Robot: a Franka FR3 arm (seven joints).
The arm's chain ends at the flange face. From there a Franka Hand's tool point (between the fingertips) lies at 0.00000 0.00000 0.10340 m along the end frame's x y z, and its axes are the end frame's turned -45 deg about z.
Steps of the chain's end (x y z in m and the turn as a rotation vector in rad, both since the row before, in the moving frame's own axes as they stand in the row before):
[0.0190, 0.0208, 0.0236, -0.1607, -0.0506, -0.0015]
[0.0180, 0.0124, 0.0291, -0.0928, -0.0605, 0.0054]
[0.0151, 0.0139, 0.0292, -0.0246, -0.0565, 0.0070]
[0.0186, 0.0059, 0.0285, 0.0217, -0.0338, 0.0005]
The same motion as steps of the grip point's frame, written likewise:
[-0.0166, 0.0362, 0.0221, -0.0779, -0.1494, -0.0015]
[-0.0072, 0.0238, 0.0285, -0.0228, -0.1084, 0.0054]
[-0.0051, 0.0182, 0.0290, 0.0226, -0.0573, 0.0070]
[0.0081, 0.0133, 0.0284, 0.0392, -0.0086, 0.0005]

